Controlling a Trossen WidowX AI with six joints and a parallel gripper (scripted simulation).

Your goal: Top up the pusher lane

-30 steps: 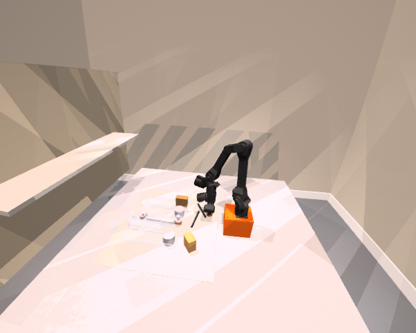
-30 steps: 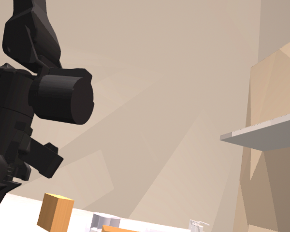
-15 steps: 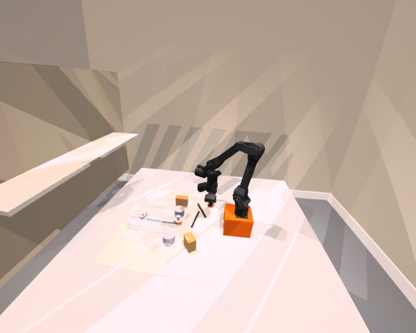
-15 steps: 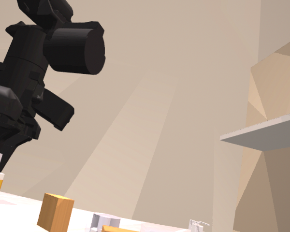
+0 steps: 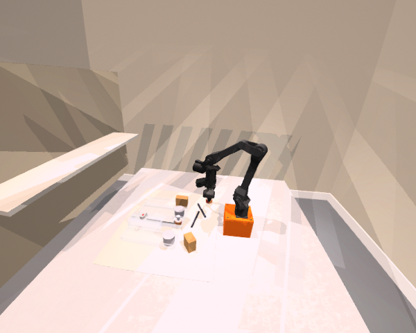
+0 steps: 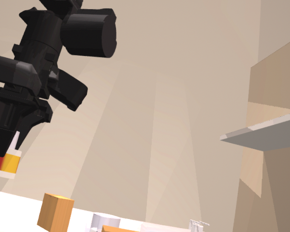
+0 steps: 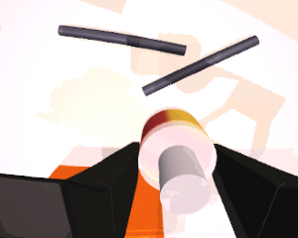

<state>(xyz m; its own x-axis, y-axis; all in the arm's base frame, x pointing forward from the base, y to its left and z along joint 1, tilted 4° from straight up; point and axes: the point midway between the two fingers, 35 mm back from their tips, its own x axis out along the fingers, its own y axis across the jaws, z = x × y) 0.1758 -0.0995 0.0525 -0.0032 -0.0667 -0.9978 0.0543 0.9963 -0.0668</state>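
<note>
My gripper tip is 31 cm short of the clear pusher lane, 11 cm to the right of it and 10 cm above it. Round my gripper tip: red dot 35 cm ahead, 12 cm to the left, 5 cm below; shelf 67 cm ahead, 6 cm to the left, 25 cm above.
</note>
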